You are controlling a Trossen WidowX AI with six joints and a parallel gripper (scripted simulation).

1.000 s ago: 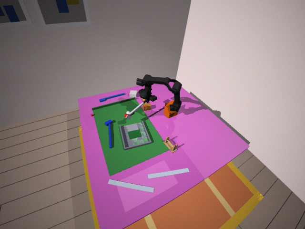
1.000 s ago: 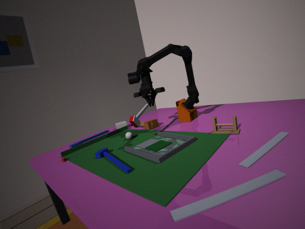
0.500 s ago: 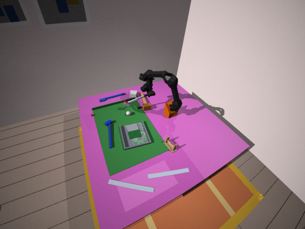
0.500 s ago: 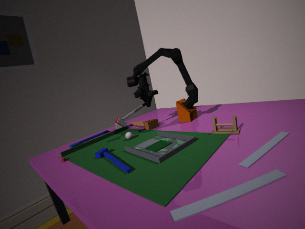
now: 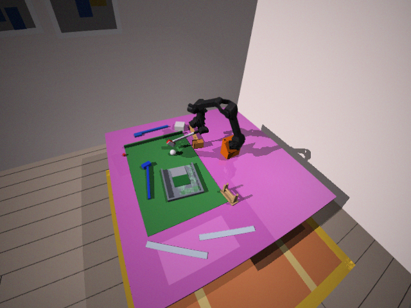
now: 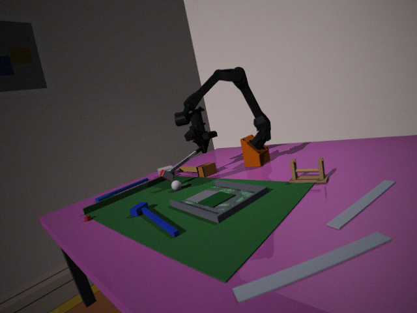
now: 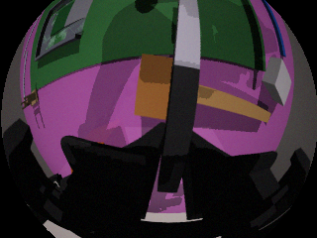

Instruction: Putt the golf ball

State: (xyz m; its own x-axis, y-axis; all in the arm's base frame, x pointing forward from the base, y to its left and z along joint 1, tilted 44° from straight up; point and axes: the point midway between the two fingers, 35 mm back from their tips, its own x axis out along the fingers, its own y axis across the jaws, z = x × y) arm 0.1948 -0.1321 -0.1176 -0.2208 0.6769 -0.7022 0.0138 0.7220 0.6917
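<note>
The red putter is 120 mm ahead of my gripper tip and 10 mm below it. Also, from my gripper tip: white golf ball 230 mm ahead, 60 mm to the left, 80 mm below; then white block 100 mm ahead, 250 mm to the right, 80 mm below; then blue putter 440 mm ahead, 240 mm to the left, 90 mm below.
</note>
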